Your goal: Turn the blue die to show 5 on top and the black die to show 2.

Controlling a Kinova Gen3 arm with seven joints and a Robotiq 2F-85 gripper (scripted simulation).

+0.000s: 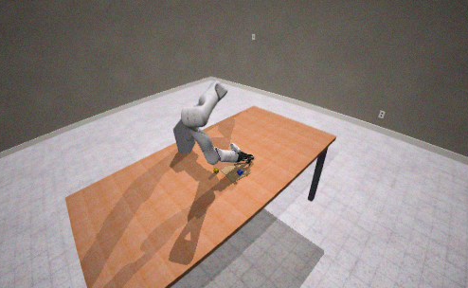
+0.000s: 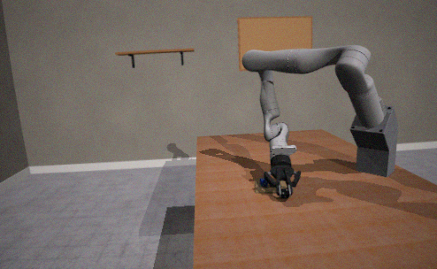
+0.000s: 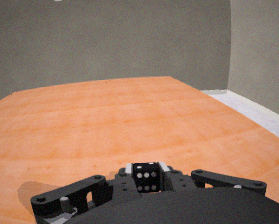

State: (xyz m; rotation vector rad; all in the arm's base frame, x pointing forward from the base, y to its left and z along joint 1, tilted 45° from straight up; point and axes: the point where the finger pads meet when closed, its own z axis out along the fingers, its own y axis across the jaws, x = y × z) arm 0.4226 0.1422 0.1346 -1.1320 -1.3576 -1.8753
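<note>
Right now my hand is 10 mm to the right of the black die and 10 mm above it. From my hand the other things lie so: blue die: 130 mm to the right, 50 mm ahead, 20 mm below; then yellow die: 230 mm to the right, 60 mm behind, 20 mm below; then tan mat: 140 mm to the right, 30 mm below, 20 mm ahead.
</note>
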